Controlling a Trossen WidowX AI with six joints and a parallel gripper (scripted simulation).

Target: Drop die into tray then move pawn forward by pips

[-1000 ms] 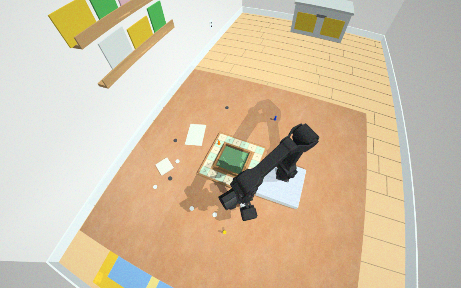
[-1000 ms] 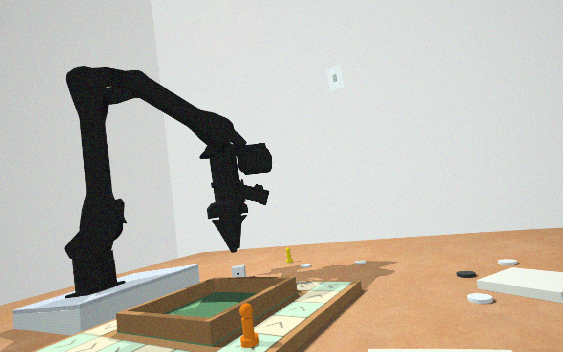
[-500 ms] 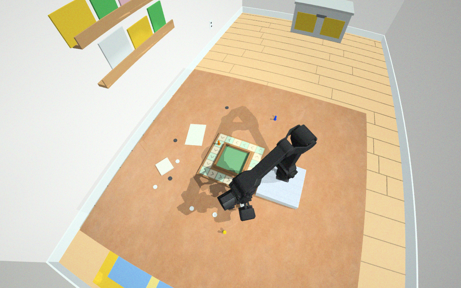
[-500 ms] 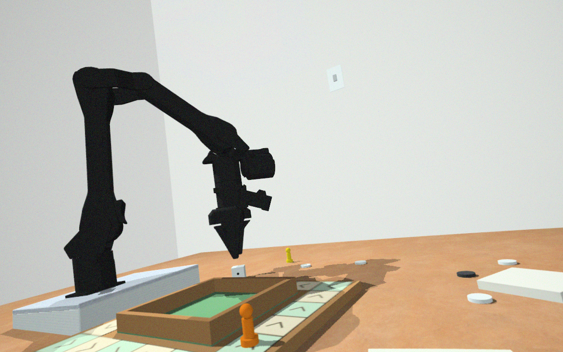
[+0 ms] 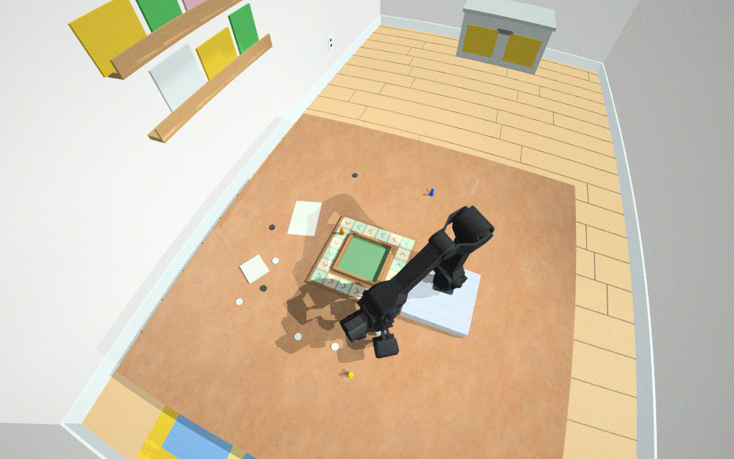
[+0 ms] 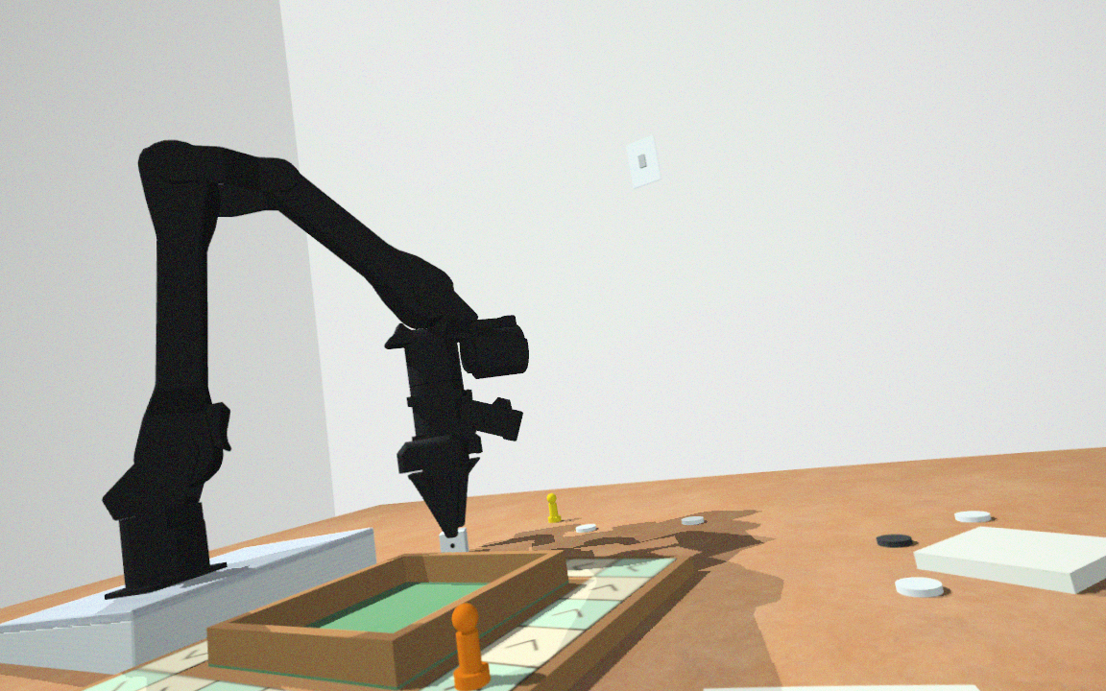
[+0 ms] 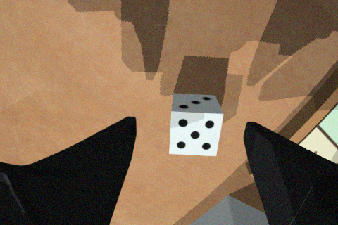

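My gripper tip is now 10 mm above the die. The rest, counted from my gripper tip: orange pawn (290 mm to the right, 220 mm ahead); then green dice tray (210 mm to the right, 110 mm ahead, 20 mm below); then yellow pawn (140 mm to the left, 40 mm ahead, 10 mm below).
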